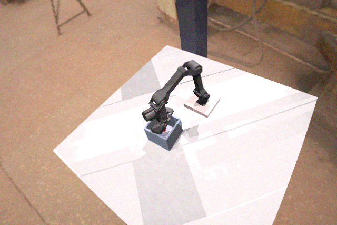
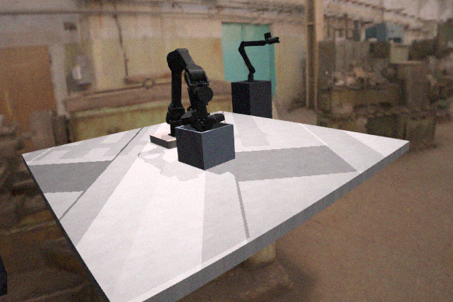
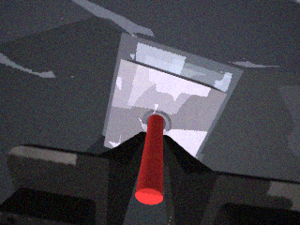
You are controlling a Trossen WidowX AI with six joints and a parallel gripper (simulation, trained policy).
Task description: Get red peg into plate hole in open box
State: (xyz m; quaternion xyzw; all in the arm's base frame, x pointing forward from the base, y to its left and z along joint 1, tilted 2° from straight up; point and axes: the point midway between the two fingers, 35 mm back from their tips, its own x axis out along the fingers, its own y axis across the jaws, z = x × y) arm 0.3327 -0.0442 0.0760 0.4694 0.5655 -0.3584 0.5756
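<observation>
Right now my gripper tip is 1 cm below the red peg.
</observation>
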